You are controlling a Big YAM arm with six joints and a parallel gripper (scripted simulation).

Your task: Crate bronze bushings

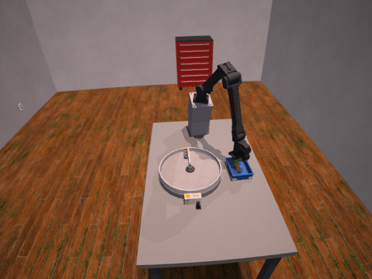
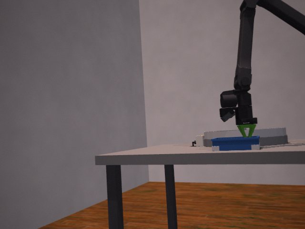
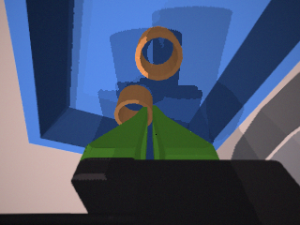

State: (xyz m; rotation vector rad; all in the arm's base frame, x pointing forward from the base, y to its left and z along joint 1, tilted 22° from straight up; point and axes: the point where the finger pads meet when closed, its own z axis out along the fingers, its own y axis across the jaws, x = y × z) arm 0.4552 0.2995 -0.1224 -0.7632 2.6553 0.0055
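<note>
The blue crate is 40 mm ahead of my hand, 20 mm to the left of it and 10 mm below it. The rest, counted from my hand: turning table (310 mm to the right, 120 mm ahead, 20 mm above).
</note>
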